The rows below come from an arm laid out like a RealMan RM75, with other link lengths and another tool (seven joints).
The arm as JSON. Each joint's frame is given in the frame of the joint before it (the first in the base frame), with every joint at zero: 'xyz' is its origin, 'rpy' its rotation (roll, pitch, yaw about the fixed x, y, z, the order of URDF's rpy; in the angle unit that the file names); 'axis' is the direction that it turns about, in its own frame. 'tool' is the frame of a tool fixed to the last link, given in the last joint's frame.
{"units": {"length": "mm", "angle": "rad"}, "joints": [
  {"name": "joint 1", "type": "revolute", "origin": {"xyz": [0.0, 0.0, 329.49], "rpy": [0.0, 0.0, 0.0]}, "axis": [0.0, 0.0, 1.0]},
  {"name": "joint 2", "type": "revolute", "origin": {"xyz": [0.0, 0.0, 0.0], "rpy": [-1.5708, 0.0, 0.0]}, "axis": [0.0, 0.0, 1.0]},
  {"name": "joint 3", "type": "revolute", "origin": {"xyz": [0.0, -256.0, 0.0], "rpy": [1.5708, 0.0, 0.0]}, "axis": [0.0, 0.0, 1.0]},
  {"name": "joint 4", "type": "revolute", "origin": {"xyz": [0.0, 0.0, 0.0], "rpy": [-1.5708, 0.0, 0.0]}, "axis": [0.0, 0.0, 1.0]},
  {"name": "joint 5", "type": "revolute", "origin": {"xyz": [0.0, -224.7, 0.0], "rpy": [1.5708, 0.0, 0.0]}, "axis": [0.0, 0.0, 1.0]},
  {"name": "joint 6", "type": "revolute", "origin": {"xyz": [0.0, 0.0, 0.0], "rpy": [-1.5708, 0.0, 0.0]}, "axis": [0.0, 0.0, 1.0]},
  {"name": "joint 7", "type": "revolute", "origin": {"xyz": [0.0, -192.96, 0.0], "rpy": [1.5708, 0.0, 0.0]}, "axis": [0.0, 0.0, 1.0]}
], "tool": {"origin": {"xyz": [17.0, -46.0, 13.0], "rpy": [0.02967, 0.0, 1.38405]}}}
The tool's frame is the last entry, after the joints.
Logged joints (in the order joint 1, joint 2, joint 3, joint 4, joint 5, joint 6, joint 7), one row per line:
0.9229 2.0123 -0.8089 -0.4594 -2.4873 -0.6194 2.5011
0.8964 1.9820 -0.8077 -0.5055 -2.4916 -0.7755 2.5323
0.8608 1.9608 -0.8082 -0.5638 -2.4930 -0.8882 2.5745
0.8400 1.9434 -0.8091 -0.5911 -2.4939 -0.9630 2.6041
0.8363 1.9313 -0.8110 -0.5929 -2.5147 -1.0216 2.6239
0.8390 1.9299 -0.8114 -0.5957 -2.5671 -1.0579 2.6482
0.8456 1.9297 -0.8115 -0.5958 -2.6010 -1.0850 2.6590
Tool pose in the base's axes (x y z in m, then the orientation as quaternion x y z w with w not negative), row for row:
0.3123 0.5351 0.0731 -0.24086 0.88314 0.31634 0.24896
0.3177 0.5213 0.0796 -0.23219 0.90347 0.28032 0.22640
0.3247 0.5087 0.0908 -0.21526 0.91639 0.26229 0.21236
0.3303 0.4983 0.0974 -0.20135 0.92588 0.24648 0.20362
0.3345 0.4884 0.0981 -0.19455 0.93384 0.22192 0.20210
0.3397 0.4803 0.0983 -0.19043 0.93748 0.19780 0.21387
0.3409 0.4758 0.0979 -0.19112 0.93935 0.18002 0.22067
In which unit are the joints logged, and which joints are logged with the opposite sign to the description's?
The joints are logged in radians. Opposite sign: none.
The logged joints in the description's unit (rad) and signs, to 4 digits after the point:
0.9229 2.0123 -0.8089 -0.4594 -2.4873 -0.6194 2.5011
0.8964 1.9820 -0.8077 -0.5055 -2.4916 -0.7755 2.5323
0.8608 1.9608 -0.8082 -0.5638 -2.4930 -0.8882 2.5745
0.8400 1.9434 -0.8091 -0.5911 -2.4939 -0.9630 2.6041
0.8363 1.9313 -0.8110 -0.5929 -2.5147 -1.0216 2.6239
0.8390 1.9299 -0.8114 -0.5957 -2.5671 -1.0579 2.6482
0.8456 1.9297 -0.8115 -0.5958 -2.6010 -1.0850 2.6590

